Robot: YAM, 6 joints.
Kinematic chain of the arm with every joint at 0, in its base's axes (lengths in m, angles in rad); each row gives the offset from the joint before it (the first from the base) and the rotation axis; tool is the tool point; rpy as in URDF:
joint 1: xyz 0 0 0.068 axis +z
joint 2: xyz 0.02 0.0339 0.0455 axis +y
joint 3: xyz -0.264 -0.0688 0 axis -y
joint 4: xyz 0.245 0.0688 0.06 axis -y
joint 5: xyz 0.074 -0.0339 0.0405 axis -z
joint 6: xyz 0.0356 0 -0.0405 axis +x
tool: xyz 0 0 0 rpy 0 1.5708 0
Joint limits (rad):
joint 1: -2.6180..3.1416
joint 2: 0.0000..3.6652
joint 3: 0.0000..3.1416
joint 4: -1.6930..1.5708
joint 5: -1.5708..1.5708
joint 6: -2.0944..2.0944
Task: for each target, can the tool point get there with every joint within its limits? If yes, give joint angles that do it. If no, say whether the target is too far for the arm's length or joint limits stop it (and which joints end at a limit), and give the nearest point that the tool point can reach.
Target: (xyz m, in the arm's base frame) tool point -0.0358 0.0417 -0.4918
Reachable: no: joint limits stop it (at a limit: joint 2) | nearest point -0.0727 0.0847 -0.3534 | short by 0.150 m
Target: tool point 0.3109 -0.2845 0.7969
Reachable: no: too far | nearest point 0.2486 -0.2275 0.6531 | short by 0.167 m
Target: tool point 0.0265 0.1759 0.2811
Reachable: yes | joints 1.3007 0.9426 0.8440 -0.8221 -0.6450 0.6746
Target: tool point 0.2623 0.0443 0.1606
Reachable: yes | joints 0.2976 1.8800 1.0638 -1.3776 1.3290 -1.7361
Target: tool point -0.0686 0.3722 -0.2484
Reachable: yes | joints 1.8436 3.3083 1.8748 -0.0940 1.2941 -1.3956
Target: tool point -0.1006 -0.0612 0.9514
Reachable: no: too far | nearest point -0.0790 -0.0481 0.7351 | short by 0.218 m
